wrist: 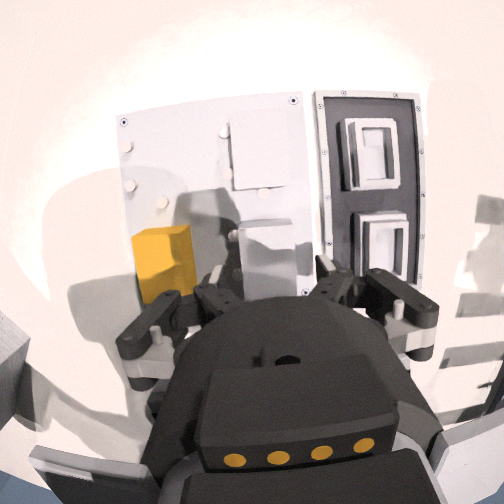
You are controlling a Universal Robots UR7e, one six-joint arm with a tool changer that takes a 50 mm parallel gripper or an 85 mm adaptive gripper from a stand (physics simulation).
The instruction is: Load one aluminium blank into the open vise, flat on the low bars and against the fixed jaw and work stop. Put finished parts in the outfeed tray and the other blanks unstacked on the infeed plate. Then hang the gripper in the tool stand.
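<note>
My gripper is open, its two dark fingers spread wide. An aluminium blank lies on the light grey infeed plate between the fingertips, with a gap on each side. A second blank lies flat farther back on the same plate. To the right is the dark outfeed tray with two finished parts in it, one at the back and one at the front. The vise is not clearly in view.
A yellow block sits on the plate's near left corner, close to my left finger. Small white pins stick up from the plate. A grey block is at the left edge and a light box at the bottom right.
</note>
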